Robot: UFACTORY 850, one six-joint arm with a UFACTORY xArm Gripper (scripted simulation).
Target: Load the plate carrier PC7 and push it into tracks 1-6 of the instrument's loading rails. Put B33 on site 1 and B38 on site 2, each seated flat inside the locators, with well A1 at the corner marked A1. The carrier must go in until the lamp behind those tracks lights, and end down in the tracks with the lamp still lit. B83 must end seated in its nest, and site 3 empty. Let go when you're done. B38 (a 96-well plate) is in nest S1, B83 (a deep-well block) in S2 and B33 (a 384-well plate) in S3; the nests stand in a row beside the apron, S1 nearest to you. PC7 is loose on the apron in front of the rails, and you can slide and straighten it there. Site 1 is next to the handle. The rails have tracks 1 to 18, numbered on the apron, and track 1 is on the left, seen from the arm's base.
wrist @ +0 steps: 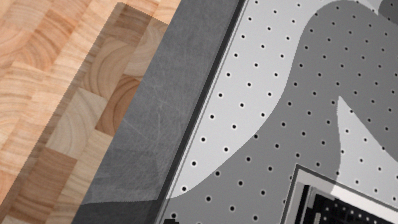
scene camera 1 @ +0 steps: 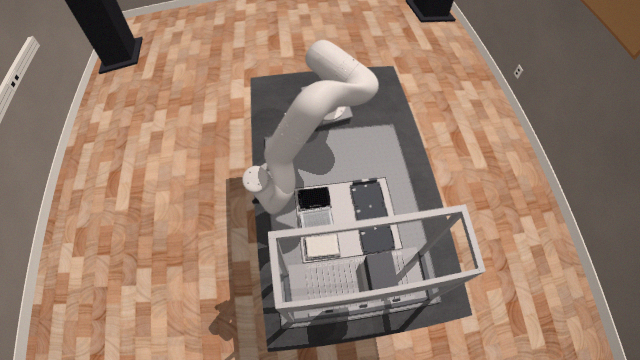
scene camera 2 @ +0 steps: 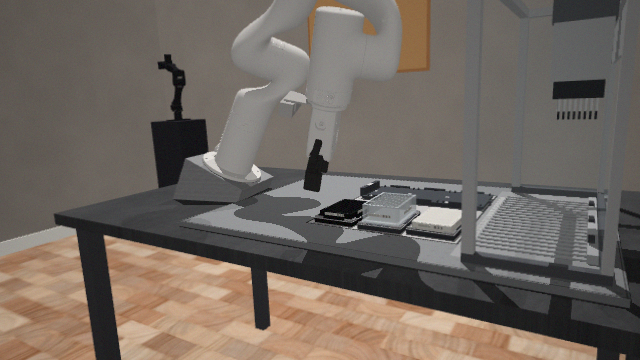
The pictures show: the gripper and a dark carrier PC7.
